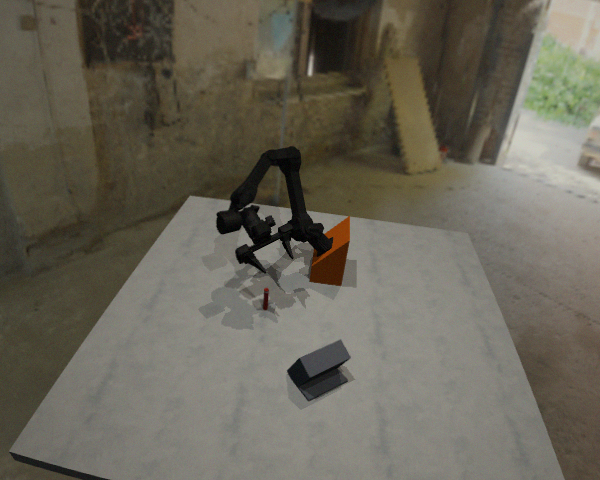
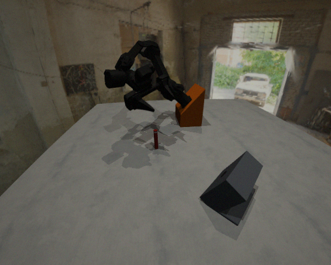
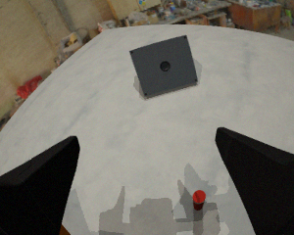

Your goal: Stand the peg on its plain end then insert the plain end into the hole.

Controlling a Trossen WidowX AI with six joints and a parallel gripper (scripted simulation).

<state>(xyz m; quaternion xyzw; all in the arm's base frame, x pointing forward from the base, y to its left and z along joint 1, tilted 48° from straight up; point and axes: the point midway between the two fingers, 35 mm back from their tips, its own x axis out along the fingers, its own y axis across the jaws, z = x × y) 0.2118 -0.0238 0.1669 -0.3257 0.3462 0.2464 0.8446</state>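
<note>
Now: the red peg 30 mm to the right of my gripper tip and 120 mm below it. Round my gripper tip: dark grey sloped panel 230 mm ahead, 160 mm to the left, 130 mm below.
</note>
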